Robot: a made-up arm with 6 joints. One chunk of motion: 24 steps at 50 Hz.
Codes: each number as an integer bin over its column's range. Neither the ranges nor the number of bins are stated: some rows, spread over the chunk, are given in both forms.
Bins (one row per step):
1: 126 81 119 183 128 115
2: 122 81 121 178 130 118
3: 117 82 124 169 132 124
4: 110 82 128 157 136 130
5: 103 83 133 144 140 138
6: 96 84 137 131 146 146
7: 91 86 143 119 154 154
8: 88 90 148 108 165 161
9: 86 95 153 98 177 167
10: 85 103 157 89 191 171
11: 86 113 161 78 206 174
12: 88 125 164 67 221 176
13: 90 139 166 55 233 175
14: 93 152 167 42 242 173
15: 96 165 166 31 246 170
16: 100 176 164 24 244 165
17: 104 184 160 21 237 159
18: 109 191 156 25 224 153
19: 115 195 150 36 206 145
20: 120 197 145 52 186 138
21: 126 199 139 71 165 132
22: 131 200 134 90 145 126
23: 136 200 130 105 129 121
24: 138 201 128 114 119 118
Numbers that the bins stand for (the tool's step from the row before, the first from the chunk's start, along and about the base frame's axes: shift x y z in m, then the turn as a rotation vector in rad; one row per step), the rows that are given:
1: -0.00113 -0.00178 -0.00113 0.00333 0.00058 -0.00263
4: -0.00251 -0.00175 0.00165 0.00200 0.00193 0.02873
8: -0.00441 -0.00153 0.00785 -0.00049 0.00682 0.09352
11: -0.00458 -0.00090 0.01188 -0.00202 0.01374 0.12069
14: -0.00398 0.00017 0.01374 -0.00386 0.01981 0.11860
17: -0.00303 0.00105 0.01157 -0.00493 0.01896 0.08934
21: -0.00113 0.00146 0.00506 -0.00238 0.00682 0.03291
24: -0.00009 0.00152 0.00165 -0.00019 -0.00093 0.00364
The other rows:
2: -0.00147 -0.00178 -0.00051 0.00307 0.00092 0.00364
3: -0.00191 -0.00175 0.00042 0.00262 0.00126 0.01618
5: -0.00311 -0.00172 0.00320 0.00134 0.00261 0.04545
6: -0.00372 -0.00169 0.00444 0.00068 0.00362 0.06217
7: -0.00415 -0.00164 0.00630 0.00007 0.00497 0.07889
9: -0.00458 -0.00139 0.00940 -0.00100 0.00885 0.10606
10: -0.00467 -0.00117 0.01064 -0.00146 0.01121 0.11442
12: -0.00441 -0.00057 0.01281 -0.00258 0.01627 0.12487
13: -0.00424 -0.00018 0.01343 -0.00320 0.01829 0.12278
15: -0.00372 0.00053 0.01343 -0.00442 0.02048 0.11233
16: -0.00337 0.00083 0.01281 -0.00478 0.02015 0.10188
18: -0.00260 0.00124 0.01033 -0.00473 0.01677 0.07680
19: -0.00208 0.00135 0.00847 -0.00416 0.01374 0.06008
20: -0.00165 0.00141 0.00692 -0.00335 0.01036 0.04545
22: -0.00070 0.00149 0.00351 -0.00141 0.00345 0.02036
23: -0.00027 0.00149 0.00227 -0.00065 0.00075 0.00991

